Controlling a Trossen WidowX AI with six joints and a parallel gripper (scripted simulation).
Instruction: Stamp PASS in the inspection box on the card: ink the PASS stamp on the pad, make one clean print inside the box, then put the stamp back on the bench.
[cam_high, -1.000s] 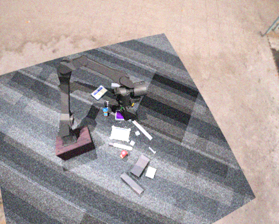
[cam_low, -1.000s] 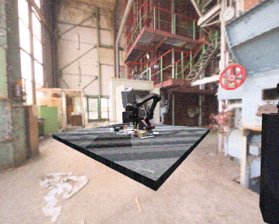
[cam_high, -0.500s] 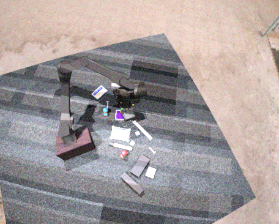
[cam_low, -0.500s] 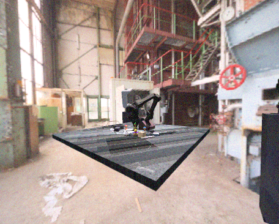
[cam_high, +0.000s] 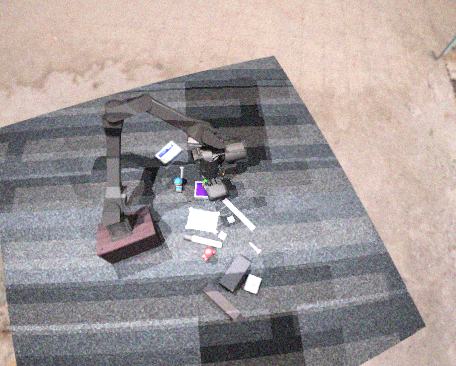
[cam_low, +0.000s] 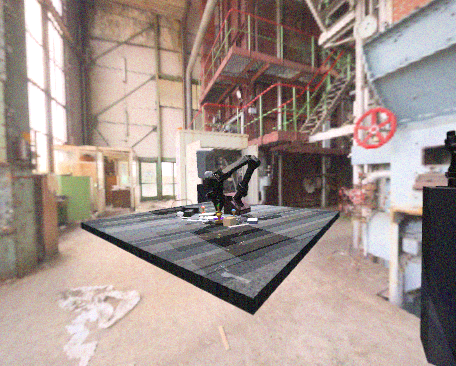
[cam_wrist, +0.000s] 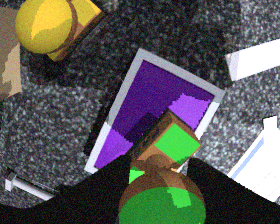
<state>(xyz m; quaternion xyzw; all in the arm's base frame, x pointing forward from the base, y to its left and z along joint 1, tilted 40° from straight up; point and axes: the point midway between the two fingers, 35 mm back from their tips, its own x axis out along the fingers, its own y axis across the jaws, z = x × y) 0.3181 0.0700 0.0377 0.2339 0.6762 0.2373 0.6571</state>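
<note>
The ink pad lies 6 cm below my gripper tip. Round my gripper tip: blue-topped stamp: 9 cm behind, 5 cm to the left, 4 cm below; then card: 10 cm to the right, 7 cm below, 6 cm behind; then green-knobbed stamp: right at my gripper tip.
</note>
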